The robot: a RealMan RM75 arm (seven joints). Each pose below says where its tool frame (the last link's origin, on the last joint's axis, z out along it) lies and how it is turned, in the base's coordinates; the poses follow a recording.
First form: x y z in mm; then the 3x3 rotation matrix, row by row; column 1 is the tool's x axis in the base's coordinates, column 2 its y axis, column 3 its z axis. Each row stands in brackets.
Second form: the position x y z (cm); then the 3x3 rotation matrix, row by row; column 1 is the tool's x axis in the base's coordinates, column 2 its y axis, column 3 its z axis. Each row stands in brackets. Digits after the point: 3 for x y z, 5 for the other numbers.
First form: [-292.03 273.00 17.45], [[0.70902 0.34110 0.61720], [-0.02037 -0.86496 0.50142], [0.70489 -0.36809 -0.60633]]
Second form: [-29.203 27.300 1.745], [[0.70902 0.34110 0.61720], [-0.02037 -0.86496 0.50142], [0.70489 -0.36809 -0.60633]]
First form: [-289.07 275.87 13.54], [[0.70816 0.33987 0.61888], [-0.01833 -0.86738 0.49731], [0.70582 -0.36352 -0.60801]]
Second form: [-28.907 27.587 1.354], [[0.70816 0.33987 0.61888], [-0.01833 -0.86738 0.49731], [0.70582 -0.36352 -0.60801]]
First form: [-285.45 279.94 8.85], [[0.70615 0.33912 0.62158], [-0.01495 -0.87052 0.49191], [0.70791 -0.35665 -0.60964]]
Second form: [-28.545 27.994 0.885], [[0.70615 0.33912 0.62158], [-0.01495 -0.87052 0.49191], [0.70791 -0.35665 -0.60964]]
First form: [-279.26 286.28 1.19], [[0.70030 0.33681 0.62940], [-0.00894 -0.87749 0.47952], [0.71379 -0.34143 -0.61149]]
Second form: [-27.926 28.628 0.119], [[0.70030 0.33681 0.62940], [-0.00894 -0.87749 0.47952], [0.71379 -0.34143 -0.61149]]
